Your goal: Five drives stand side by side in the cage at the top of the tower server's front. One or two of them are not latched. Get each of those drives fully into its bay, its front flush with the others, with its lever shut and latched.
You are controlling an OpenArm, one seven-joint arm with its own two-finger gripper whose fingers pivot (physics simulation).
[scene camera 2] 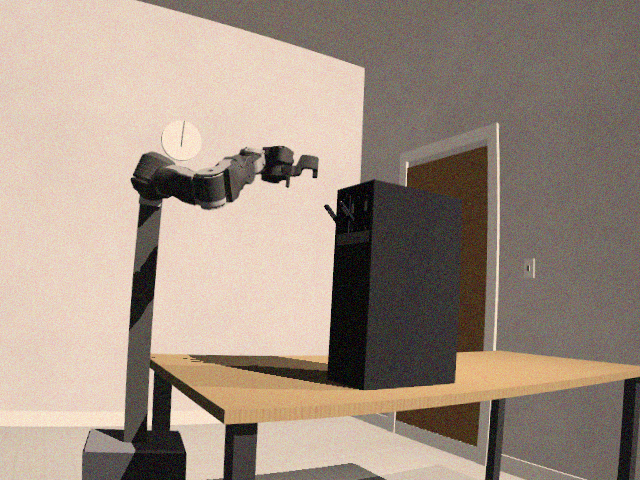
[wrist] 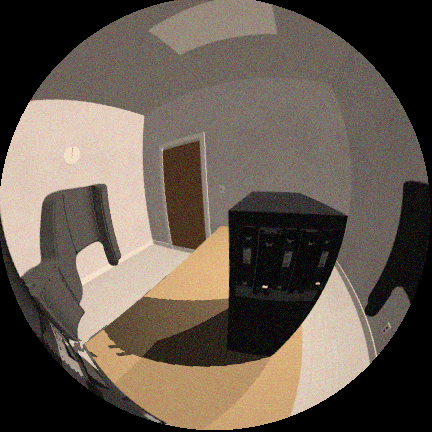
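Note:
The black tower server (scene camera 2: 413, 289) (wrist: 250, 325) stands upright on the table. The drive cage (wrist: 278, 260) at the top of its front holds five dark drives side by side. In scene camera 2 two levers stand out at a slant: a farther lever (scene camera 2: 330, 213) and a nearer lever (scene camera 2: 346, 210). In the wrist view they seem to belong to the second and fourth drives from the left, near two small bright spots low on the cage; exact drive depths are too dark to tell. My gripper (scene camera 2: 301, 181) (wrist: 216, 245) is open and empty, in front of and slightly above the cage, apart from it.
The wooden table (scene camera 2: 289, 400) (wrist: 200, 395) carries the tower, and a dark shadow falls before it. The arm's post (scene camera 2: 139, 310) stands beyond the table's left end. A door (scene camera 2: 473, 289) (wrist: 185, 195) and a wall clock (scene camera 2: 180, 140) (wrist: 72, 155) show in the background.

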